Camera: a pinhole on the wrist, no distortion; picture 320 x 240 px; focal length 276.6 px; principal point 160.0 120.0 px. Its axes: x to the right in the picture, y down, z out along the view. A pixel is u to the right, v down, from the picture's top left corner.
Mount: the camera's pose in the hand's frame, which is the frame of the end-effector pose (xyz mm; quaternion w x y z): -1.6 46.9 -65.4 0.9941 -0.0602 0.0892 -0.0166
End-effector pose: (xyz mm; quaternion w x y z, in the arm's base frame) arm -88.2 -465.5 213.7 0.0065 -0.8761 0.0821 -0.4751
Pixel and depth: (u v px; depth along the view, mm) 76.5 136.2 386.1
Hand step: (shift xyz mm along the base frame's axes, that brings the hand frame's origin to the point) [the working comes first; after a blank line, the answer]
In the camera's frame: -116.6 22.6 386.1

233.2 -132.8 -230.0
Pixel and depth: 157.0 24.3 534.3
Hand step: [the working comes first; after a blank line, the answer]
In the camera's frame: -5.8 -184.9 534.3

455.6 28.2 -186.6
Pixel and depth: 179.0 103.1 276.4
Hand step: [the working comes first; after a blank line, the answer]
In the camera's frame: 19.0 -16.9 276.4

196.5 -84.2 -61.9
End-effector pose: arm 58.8 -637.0 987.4 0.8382 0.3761 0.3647 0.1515
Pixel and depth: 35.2 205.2 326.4
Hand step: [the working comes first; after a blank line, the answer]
In the camera's frame: -147.3 100.5 326.4

138.6 -55.7 304.7
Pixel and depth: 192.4 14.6 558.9
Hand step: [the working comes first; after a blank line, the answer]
In the camera's frame: 65.5 -213.0 558.9

466.0 -242.4 69.0
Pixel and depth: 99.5 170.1 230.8
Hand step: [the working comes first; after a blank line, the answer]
In the camera's frame: -50.5 41.8 230.8

115.0 -11.0 165.4
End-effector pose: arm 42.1 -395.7 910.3 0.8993 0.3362 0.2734 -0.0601
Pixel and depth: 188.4 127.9 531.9
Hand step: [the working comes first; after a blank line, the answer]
In the camera's frame: 54.6 15.2 531.9

360.0 -177.8 267.4
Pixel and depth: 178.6 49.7 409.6
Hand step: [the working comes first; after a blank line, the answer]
In the camera's frame: 27.5 -104.1 409.6

233.3 -218.6 157.0
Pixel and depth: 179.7 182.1 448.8
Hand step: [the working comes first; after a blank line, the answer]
In the camera's frame: 32.0 100.8 448.8

312.9 -66.1 275.0
